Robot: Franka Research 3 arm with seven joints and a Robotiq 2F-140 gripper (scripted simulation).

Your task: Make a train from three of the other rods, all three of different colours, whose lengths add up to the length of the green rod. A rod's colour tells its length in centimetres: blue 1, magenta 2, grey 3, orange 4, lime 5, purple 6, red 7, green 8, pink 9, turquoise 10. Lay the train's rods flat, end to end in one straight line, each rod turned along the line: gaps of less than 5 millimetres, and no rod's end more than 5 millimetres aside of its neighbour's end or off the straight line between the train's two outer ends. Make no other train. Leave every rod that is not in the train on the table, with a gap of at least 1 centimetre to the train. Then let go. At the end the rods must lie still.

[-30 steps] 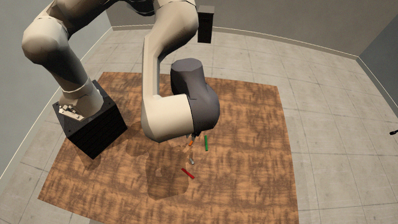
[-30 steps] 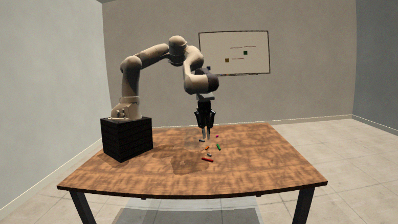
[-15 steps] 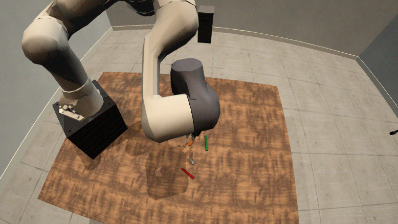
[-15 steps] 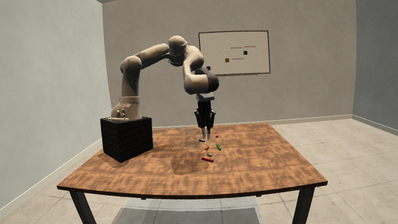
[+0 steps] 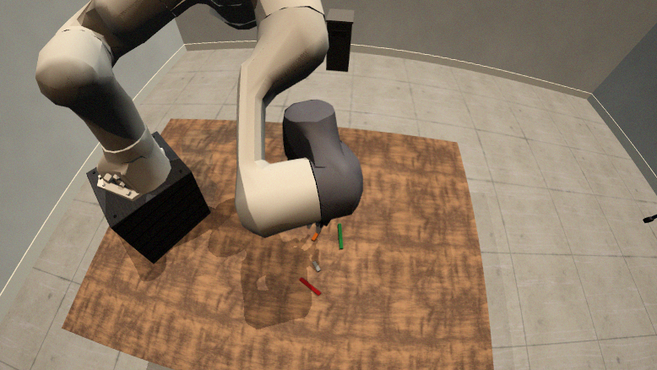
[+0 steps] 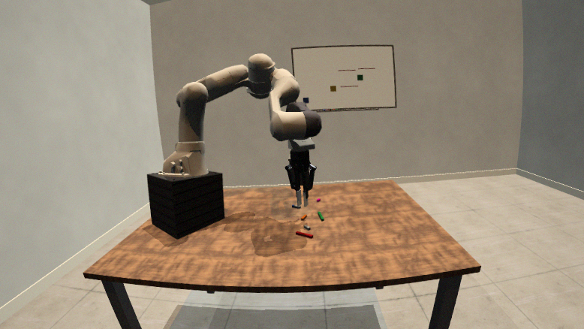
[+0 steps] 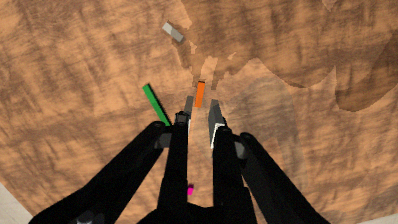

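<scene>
The orange rod is 90 mm below my hand. Also, from my hand: green rod: 70 mm ahead, 90 mm below; red rod: 160 mm to the right, 90 mm below; blue rod: 40 mm behind, 140 mm to the left, 90 mm below.
</scene>
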